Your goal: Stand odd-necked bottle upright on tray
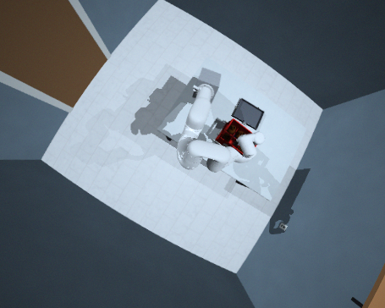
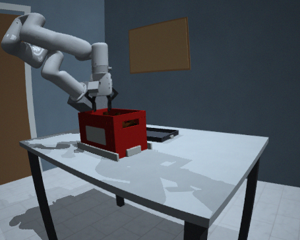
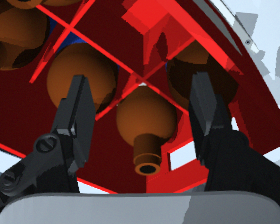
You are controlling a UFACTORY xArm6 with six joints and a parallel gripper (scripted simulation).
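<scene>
Now: hand 10 mm short of the red crate, 40 mm to the right of it and 120 mm above it. Also, from my hand: glass bottle: 70 mm behind, 100 mm to the left, 110 mm below; dark tray: 50 mm ahead, 330 mm to the left, 190 mm below.
</scene>
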